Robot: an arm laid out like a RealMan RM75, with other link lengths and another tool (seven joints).
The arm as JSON. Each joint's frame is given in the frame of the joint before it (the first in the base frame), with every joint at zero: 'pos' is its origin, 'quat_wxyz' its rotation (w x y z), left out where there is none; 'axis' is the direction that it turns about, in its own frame. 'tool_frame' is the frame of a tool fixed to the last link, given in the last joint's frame.
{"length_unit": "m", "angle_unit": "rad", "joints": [
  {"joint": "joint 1", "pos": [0.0, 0.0, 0.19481], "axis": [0.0, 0.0, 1.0]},
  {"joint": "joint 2", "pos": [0.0, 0.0, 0.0], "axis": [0.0, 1.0, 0.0]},
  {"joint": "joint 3", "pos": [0.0, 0.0, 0.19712], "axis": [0.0, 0.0, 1.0]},
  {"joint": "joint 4", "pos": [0.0, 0.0, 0.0], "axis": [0.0, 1.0, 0.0]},
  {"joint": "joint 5", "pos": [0.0, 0.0, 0.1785], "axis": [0.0, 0.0, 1.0]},
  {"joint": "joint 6", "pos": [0.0, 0.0, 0.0], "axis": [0.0, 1.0, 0.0]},
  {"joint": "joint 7", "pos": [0.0, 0.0, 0.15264], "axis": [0.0, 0.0, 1.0]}
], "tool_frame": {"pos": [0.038, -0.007, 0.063], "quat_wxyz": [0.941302, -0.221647, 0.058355, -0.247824]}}
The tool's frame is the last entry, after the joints.
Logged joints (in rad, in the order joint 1, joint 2, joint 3, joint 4, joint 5, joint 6, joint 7), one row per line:
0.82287 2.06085 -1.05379 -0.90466 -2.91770 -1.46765 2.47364
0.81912 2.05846 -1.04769 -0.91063 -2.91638 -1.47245 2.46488
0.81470 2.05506 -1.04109 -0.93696 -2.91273 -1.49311 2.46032
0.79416 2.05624 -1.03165 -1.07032 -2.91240 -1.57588 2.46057
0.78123 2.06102 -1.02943 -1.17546 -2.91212 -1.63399 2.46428
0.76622 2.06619 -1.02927 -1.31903 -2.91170 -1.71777 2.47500
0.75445 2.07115 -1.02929 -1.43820 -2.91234 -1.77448 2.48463
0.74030 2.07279 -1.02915 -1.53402 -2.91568 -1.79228 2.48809
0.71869 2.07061 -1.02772 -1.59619 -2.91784 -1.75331 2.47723
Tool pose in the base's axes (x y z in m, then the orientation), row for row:
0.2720 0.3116 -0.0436 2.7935 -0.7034 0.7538
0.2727 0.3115 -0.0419 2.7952 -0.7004 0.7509
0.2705 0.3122 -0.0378 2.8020 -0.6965 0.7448
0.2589 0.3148 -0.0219 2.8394 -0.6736 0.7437
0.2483 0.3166 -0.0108 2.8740 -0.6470 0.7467
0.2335 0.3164 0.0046 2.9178 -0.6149 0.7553
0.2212 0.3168 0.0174 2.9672 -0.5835 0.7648
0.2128 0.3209 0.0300 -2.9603 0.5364 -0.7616
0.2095 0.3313 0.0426 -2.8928 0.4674 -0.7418
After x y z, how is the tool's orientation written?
As a rotation vector, in radians.
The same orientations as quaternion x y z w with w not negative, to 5 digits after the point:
0.93500 -0.23543 0.25230 0.08186
0.93552 -0.23442 0.25132 0.08178
0.93671 -0.23284 0.24899 0.07982
0.94086 -0.22320 0.24643 0.06501
0.94444 -0.21261 0.24538 0.05123
0.94804 -0.19979 0.24541 0.03276
0.95120 -0.18705 0.24517 0.01118
-0.95371 0.17281 -0.24536 0.01909
-0.95532 0.15435 -0.24497 0.05939

